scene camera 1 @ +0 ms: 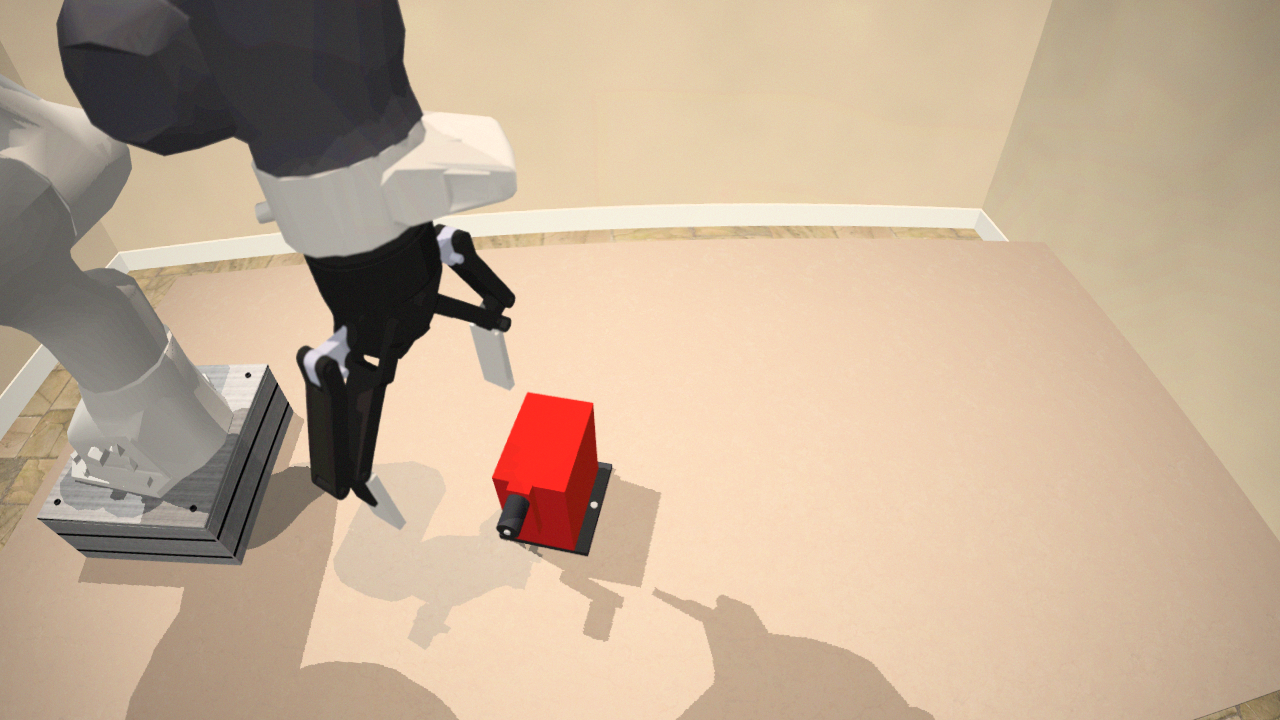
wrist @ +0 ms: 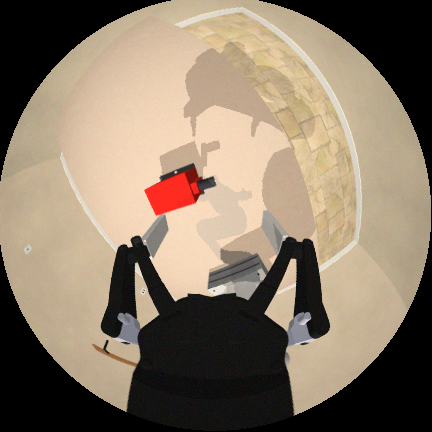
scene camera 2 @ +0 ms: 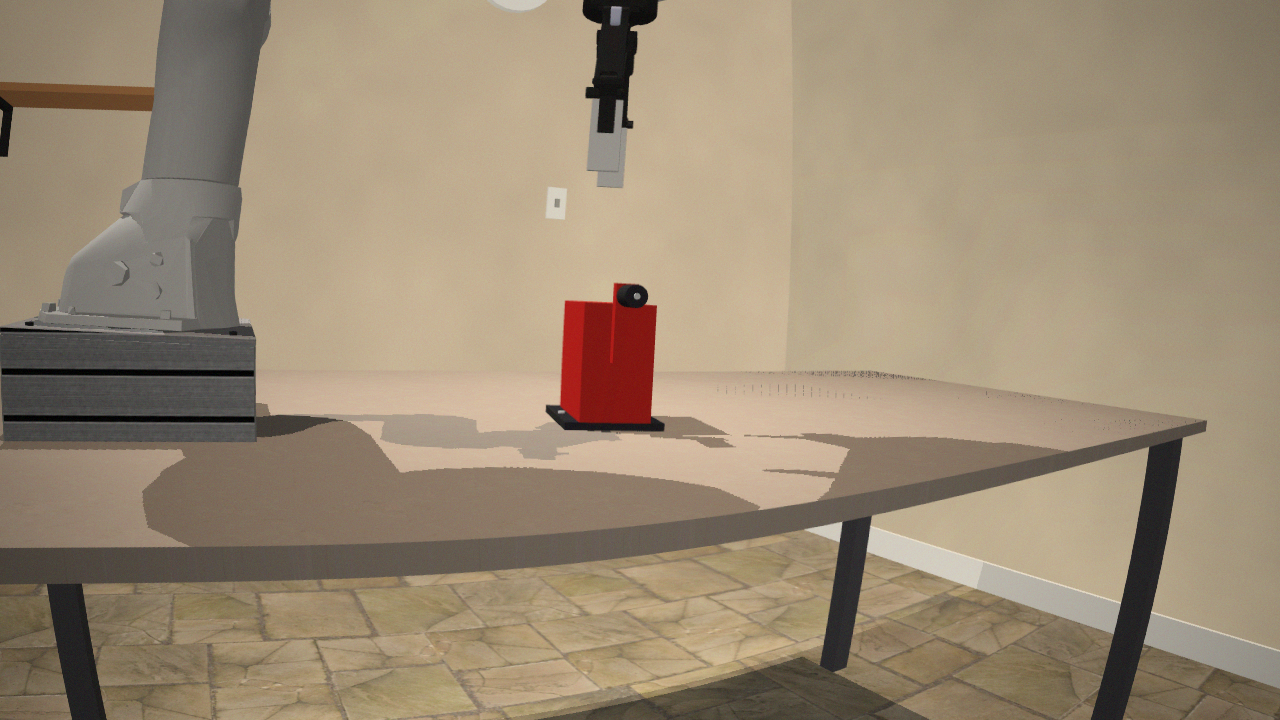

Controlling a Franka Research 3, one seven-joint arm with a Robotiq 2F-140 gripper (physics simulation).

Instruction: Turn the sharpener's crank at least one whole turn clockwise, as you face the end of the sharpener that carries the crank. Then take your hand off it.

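The sharpener is a red box standing upright on a black base plate. Its crank is on the end that faces scene camera 2. The crank arm points up, with its black handle near the top edge of the box and sticking outward. My gripper is wide open and empty, pointing down. It hangs well above the sharpener in the scene camera 2 view, and its fingers touch neither the box nor the crank.
The arm's base stands on a grey block at the left end of the table. Shadows of the arm fall around the sharpener. Walls stand beyond the table, and a brown shelf is on the left.
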